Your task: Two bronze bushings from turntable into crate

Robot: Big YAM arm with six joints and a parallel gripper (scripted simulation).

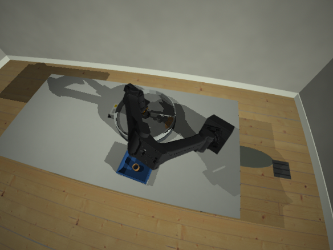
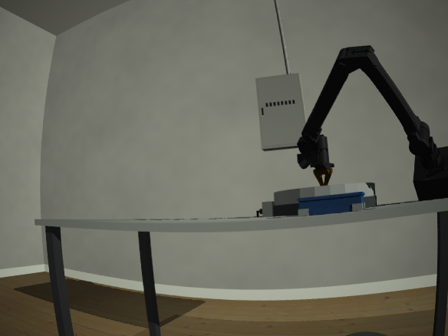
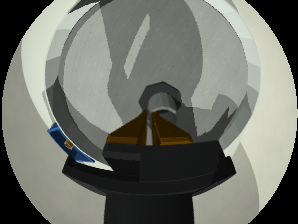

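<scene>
My hand is 4 cm above the round grey turntable and 2 cm to the left of it. From my hand the other things lie so: blue crate (32 cm to the left, 13 cm behind, 7 cm below).
</scene>
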